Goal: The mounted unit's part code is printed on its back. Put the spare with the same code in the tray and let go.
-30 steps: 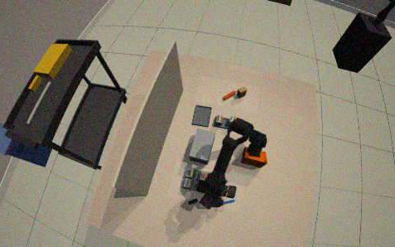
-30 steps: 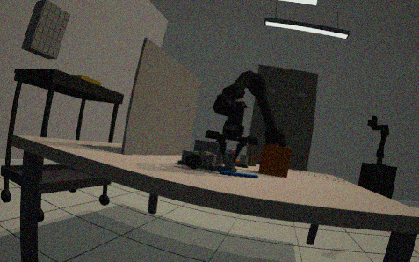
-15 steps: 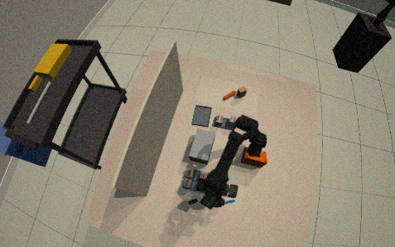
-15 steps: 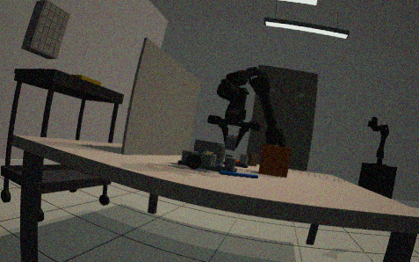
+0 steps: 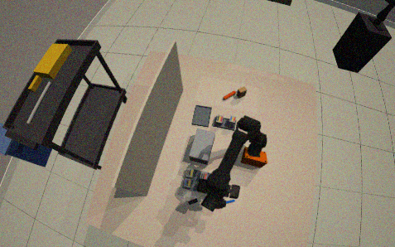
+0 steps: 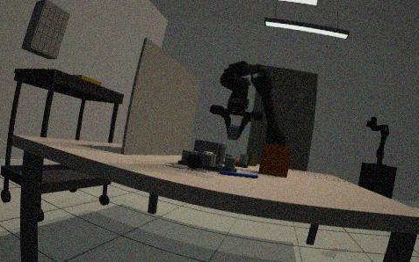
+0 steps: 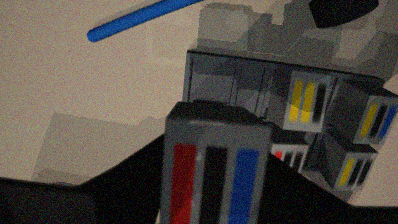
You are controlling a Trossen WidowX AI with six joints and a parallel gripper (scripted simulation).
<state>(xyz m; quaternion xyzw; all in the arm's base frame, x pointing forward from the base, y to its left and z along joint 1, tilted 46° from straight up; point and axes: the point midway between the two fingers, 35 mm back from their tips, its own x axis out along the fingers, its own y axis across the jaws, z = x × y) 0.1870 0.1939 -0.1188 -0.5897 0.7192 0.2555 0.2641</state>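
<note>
Now: the flat grey tray 14 cm ahead of my gripper tip, 44 cm to the right of it and 13 cm below it. From my gripper tip the other things lie so: black spare (8 cm ahead, 1 cm to the right, 8 cm below); black object (11 cm ahead, 7 cm to the left, 10 cm below); blue pen (5 cm behind, 6 cm to the left, 12 cm below).
</note>
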